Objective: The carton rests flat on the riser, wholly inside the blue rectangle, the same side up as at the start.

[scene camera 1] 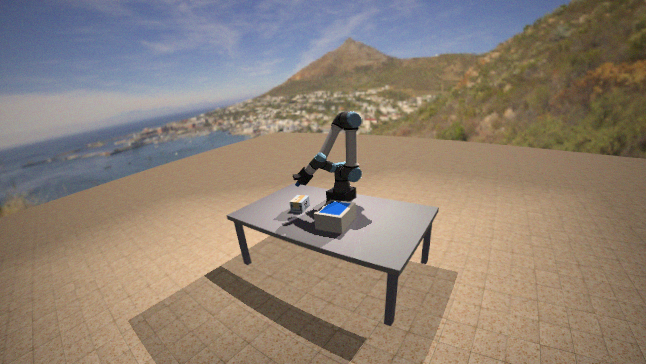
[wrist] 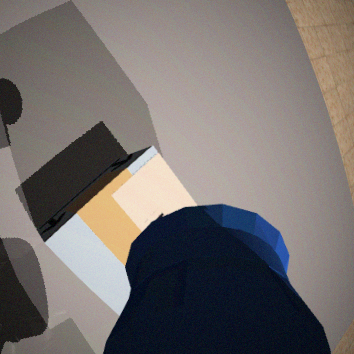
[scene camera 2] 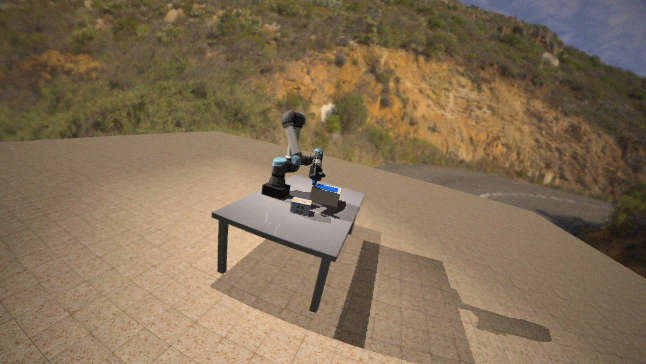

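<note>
Riser (scene camera 1: 335,216) on the table; out of frame in the wrist view. Carton (wrist: 91,232) in the scene. The suction cup (wrist: 215,271) hangs above the carton, 20 cm from the middle of it. The suction cup holds nothing.
</note>
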